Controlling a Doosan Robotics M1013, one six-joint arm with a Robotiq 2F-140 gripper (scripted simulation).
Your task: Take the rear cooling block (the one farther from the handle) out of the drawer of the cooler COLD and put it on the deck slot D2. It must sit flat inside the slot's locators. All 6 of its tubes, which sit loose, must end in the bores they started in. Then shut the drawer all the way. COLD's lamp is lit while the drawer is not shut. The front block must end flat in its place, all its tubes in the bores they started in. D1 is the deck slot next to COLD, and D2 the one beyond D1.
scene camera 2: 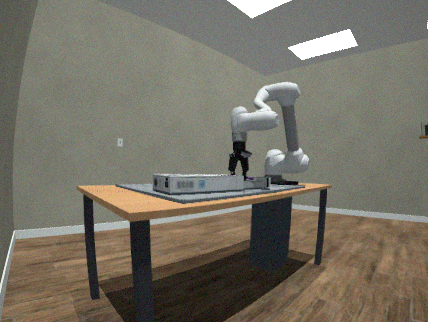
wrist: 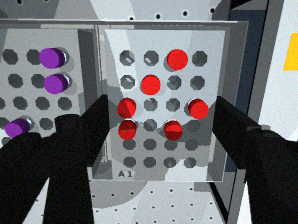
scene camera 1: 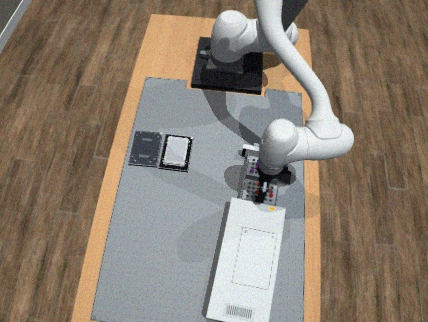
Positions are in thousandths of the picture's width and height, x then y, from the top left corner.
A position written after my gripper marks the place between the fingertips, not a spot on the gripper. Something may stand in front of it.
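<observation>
A deck slot D2 (scene camera 1: 326, 458) and a cooling block (wrist: 502, 694) are visible, together with my gripper (wrist: 539, 493).
</observation>
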